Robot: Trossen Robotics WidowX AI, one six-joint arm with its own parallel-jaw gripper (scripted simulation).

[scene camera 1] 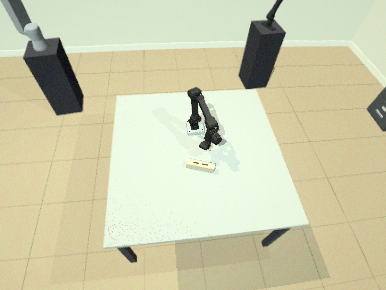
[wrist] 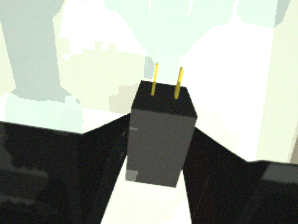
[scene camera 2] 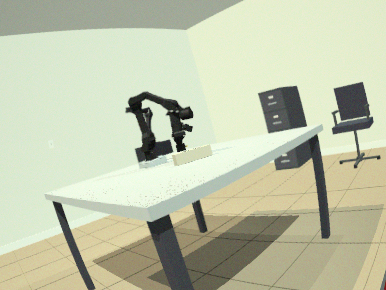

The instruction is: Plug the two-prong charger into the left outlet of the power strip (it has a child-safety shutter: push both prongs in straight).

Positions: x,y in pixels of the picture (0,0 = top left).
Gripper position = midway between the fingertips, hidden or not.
Scene:
The gripper [wrist: 157,123] carries a dark grey charger [wrist: 163,118].

